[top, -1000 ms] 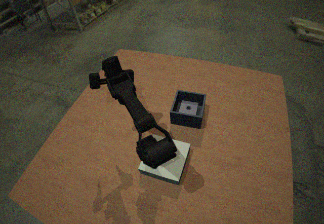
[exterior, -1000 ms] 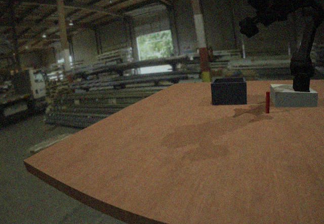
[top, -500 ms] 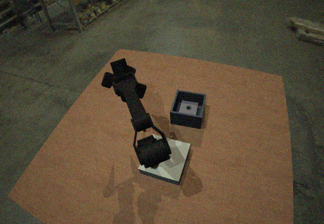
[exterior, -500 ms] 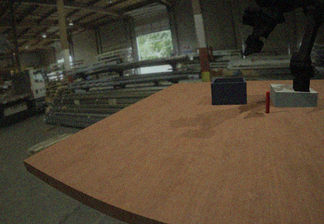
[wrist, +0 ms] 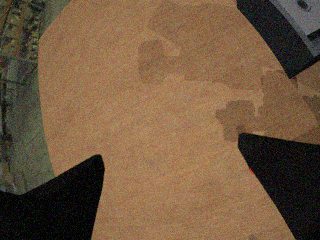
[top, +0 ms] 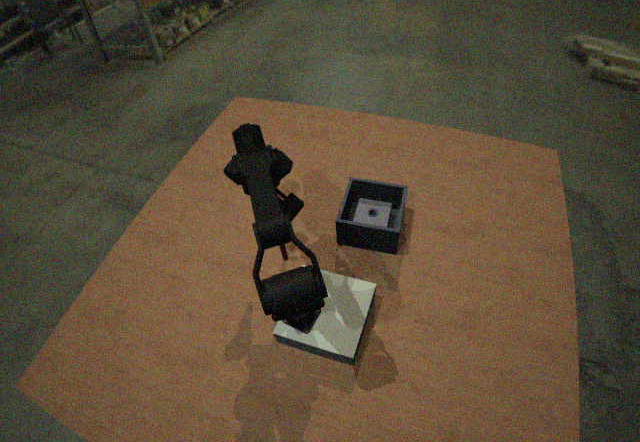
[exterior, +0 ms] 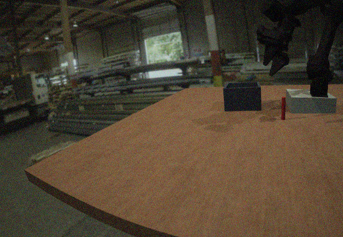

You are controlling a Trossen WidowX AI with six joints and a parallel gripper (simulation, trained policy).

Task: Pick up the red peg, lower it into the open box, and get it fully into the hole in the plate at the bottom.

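My gripper tip is 140 mm above the red peg, 60 mm to the left of it and 50 mm past it. Round my gripper tip: dark blue box (220 mm to the right, 150 mm below, 150 mm ahead); grey plate (220 mm to the right, 150 mm ahead, 130 mm below).
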